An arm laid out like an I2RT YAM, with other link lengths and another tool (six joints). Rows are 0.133 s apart.
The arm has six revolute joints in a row. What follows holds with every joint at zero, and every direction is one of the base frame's.
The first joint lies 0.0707 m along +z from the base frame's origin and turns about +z.
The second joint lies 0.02 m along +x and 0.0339 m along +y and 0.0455 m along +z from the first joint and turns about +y.
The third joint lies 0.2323 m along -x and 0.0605 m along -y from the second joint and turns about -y.
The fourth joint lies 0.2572 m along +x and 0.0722 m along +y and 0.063 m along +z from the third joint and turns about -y.
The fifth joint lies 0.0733 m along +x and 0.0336 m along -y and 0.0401 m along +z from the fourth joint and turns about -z.
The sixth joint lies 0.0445 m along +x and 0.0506 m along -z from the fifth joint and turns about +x.
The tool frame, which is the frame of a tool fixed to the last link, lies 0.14 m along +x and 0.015 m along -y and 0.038 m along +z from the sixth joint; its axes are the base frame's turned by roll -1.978, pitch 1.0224 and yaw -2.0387 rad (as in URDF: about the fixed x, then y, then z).
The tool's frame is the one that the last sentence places.
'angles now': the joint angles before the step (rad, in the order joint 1, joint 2, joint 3, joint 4, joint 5, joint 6). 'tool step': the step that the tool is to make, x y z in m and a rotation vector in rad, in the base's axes. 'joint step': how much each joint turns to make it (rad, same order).
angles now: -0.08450, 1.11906, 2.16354, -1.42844, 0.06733, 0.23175
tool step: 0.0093, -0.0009, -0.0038, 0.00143, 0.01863, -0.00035
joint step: -0.00063, 0.02497, 0.00312, 0.00318, -0.00020, -0.00025
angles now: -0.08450, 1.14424, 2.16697, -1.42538, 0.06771, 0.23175
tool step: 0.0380, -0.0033, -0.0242, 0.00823, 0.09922, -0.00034
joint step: -0.00011, 0.10463, 0.00540, -0.00032, 0.00029, -0.00006
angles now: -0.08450, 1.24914, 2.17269, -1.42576, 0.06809, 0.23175
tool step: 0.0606, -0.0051, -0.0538, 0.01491, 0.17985, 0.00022
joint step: 0.00010, 0.18145, 0.00017, 0.00084, 0.00008, -0.00032
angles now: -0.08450, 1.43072, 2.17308, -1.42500, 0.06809, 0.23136
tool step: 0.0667, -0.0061, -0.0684, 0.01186, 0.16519, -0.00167
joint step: 0.00010, 0.21334, -0.00462, 0.05237, 0.00274, -0.00030
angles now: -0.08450, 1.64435, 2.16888, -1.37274, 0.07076, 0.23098
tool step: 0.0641, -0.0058, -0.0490, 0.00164, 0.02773, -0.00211
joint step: 0.00005, 0.17207, -0.00975, 0.15397, 0.00194, 0.00118
